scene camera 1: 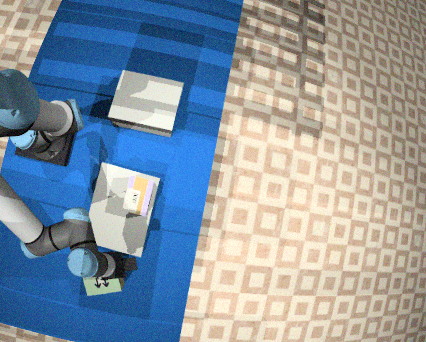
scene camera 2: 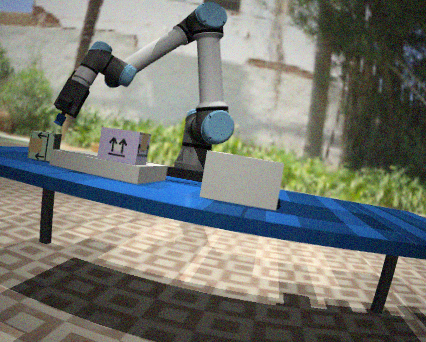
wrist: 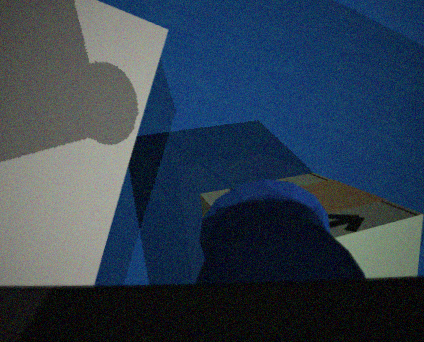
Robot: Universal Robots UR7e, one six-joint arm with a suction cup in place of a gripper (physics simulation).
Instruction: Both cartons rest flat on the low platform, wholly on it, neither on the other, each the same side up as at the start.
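Frame: origin at the arm's base, x ahead, y left, z up, level; centimetres.
Seen in the pictures: hand at its tool point: (scene camera 2: 57, 124) (wrist: 265, 238); arm's base at its link origin: (scene camera 1: 49, 142) (scene camera 2: 193, 169).
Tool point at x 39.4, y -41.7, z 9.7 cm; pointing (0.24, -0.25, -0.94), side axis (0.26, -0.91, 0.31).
Observation:
Offsets run from my tool point to a thing's top centre.
The purple carton {dx +3.1, dy +26.7, dz +1.1 cm} (scene camera 1: 142, 195) (scene camera 2: 120, 146) stands flat on the low white platform {dx -3.8, dy +20.0, dz -8.2 cm} (scene camera 1: 107, 220) (scene camera 2: 150, 174) (wrist: 45, 215), its arrows pointing up in scene camera 2. The green carton {dx -7.4, dy -8.6, dz -3.5 cm} (scene camera 1: 112, 289) (scene camera 2: 44, 149) (wrist: 390, 250) rests on the blue table just past the platform's end; its arrows point sideways in scene camera 2. My suction cup (scene camera 2: 59, 119) (wrist: 270, 200) hangs tilted above the green carton's platform-side end, with a small gap, and holds nothing. The cup covers part of this carton in the wrist view. In scene camera 1 the wrist hides the cup and much of the green carton.
A taller white block {dx -0.8, dy +62.8, dz -1.0 cm} (scene camera 1: 147, 100) (scene camera 2: 242, 180) stands on the blue table (scene camera 1: 170, 160) (scene camera 2: 175, 210), beyond the purple carton's side of the platform. The arm's base (scene camera 1: 47, 150) (scene camera 2: 187, 167) stands beside the platform and the block. My forearm reaches past the platform's side.

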